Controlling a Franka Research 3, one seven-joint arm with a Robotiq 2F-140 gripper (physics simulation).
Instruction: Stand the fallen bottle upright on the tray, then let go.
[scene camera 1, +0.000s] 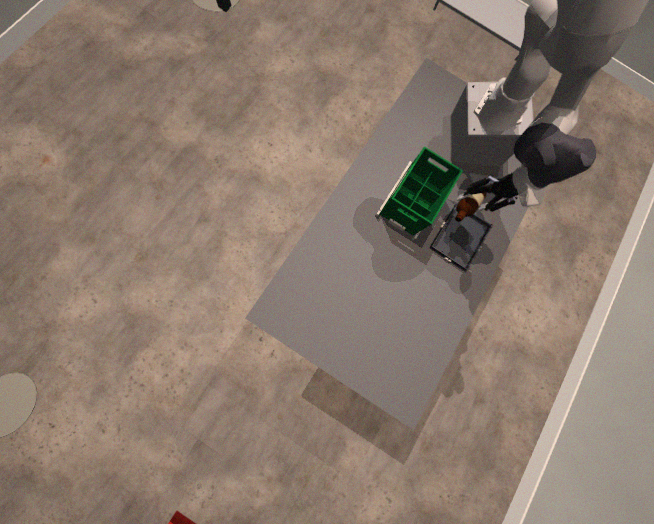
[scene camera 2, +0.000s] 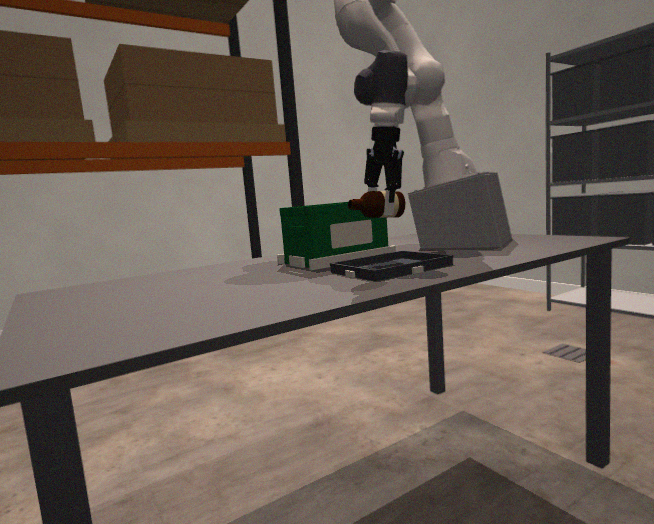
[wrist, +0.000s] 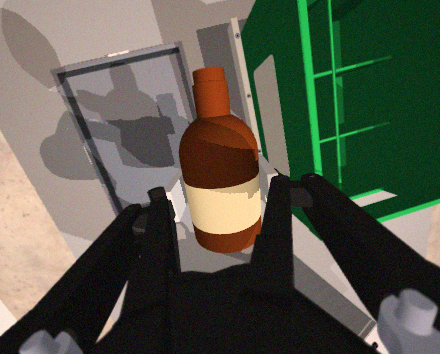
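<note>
A brown bottle (scene camera 1: 468, 206) (scene camera 2: 374, 204) (wrist: 220, 155) with a cream label lies about level in the air, its neck pointing left in the scene camera 2 view. My gripper (scene camera 1: 480, 199) (scene camera 2: 383, 193) (wrist: 221, 172) points down and is shut on the bottle around its label. The bottle is held above the table, clear of the tray. The black-rimmed tray (scene camera 1: 448, 259) (scene camera 2: 357, 273) (wrist: 120, 56) lies flat on the table, below the bottle, with shadows of the arm and bottle on it.
A green crate (scene camera 1: 394, 217) (scene camera 2: 297, 240) (wrist: 311, 100) with compartments stands on the table (scene camera 1: 349, 294) (scene camera 2: 136, 311) right beside the tray and close to the bottle. The grey block (scene camera 2: 464, 212) under the arm's base stands behind. The table's edge runs near the tray's other side.
</note>
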